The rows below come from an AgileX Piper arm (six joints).
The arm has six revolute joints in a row. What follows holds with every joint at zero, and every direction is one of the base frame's. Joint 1 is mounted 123.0 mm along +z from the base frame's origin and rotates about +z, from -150.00 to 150.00 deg. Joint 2 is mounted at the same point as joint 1 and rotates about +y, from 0.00 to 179.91 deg. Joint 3 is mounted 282.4 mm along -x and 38.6 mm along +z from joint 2 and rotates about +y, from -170.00 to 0.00 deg. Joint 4 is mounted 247.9 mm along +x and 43.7 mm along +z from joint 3 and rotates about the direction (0.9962, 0, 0.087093), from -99.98 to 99.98 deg. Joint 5 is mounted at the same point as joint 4 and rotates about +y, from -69.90 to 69.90 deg. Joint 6 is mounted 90.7 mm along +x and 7.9 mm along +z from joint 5 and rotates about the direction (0.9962, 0, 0.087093), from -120.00 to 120.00 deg. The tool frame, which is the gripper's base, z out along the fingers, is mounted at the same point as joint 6; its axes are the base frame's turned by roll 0.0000, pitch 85.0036 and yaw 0.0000 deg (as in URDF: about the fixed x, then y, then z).
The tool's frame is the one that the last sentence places.
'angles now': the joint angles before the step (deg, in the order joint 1, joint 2, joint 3, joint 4, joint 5, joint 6). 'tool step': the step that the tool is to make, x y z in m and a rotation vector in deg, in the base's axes. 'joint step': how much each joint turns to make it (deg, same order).
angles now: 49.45, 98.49, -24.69, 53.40, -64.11, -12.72
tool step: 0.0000, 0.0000, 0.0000, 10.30, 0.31, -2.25
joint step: 0.00, 0.00, 0.00, 0.00, -0.01, 10.55
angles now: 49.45, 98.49, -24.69, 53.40, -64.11, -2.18
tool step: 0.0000, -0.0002, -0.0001, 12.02, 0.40, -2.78
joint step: 0.01, 0.01, -0.01, 0.17, -0.01, 12.27
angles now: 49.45, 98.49, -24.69, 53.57, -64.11, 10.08
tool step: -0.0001, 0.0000, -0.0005, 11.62, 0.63, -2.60
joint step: 0.01, 0.01, 0.00, 0.12, 0.28, 11.87
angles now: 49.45, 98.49, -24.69, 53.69, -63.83, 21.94
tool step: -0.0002, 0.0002, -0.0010, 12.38, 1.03, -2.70
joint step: -0.02, -0.01, 0.00, 0.04, 0.69, 12.67
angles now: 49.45, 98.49, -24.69, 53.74, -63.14, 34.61
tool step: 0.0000, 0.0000, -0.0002, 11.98, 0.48, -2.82
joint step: -0.02, 0.01, 0.00, -0.02, 0.11, 12.33
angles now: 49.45, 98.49, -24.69, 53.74, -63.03, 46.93
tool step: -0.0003, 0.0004, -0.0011, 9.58, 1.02, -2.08
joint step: 0.00, 0.00, 0.01, -0.06, 0.74, 9.86
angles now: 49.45, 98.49, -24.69, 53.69, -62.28, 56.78
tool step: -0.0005, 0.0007, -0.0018, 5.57, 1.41, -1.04
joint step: 0.01, 0.00, -0.01, -0.04, 1.26, 5.72
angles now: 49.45, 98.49, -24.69, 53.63, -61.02, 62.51
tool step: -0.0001, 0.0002, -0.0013, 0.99, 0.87, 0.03
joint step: -0.12, 0.01, 0.01, -0.18, 0.90, 1.05
